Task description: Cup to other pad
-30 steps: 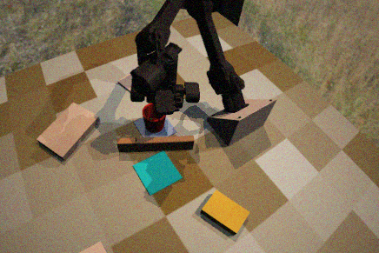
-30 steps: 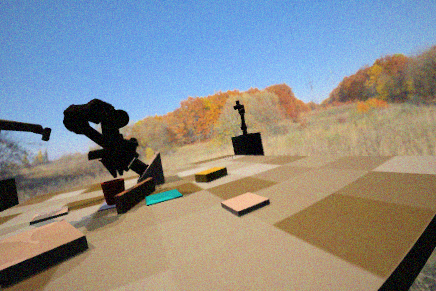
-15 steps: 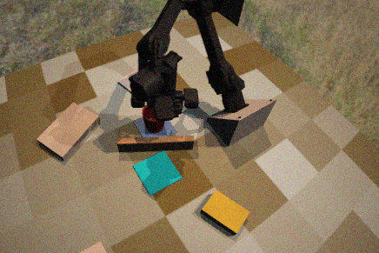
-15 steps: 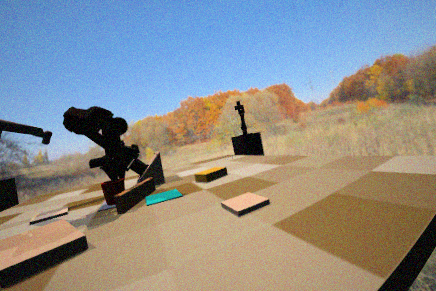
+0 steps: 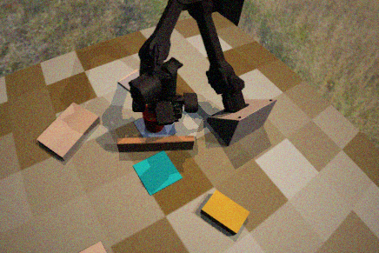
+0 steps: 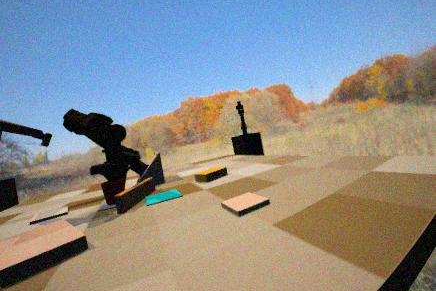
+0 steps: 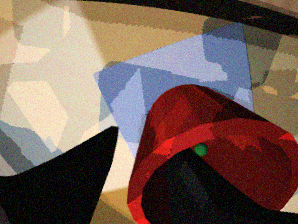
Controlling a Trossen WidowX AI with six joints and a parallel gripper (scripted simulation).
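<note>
My gripper tip is now 40 mm to the left of the green marble, 30 mm short of it and 20 mm above it. From my gripper tip the other things lie so: wooden bar 70 mm ahead, 60 mm to the left, 20 mm below; then red cup 30 mm ahead, 20 mm to the right; then blue pad 50 mm below, 30 mm ahead, 10 mm to the right.
</note>
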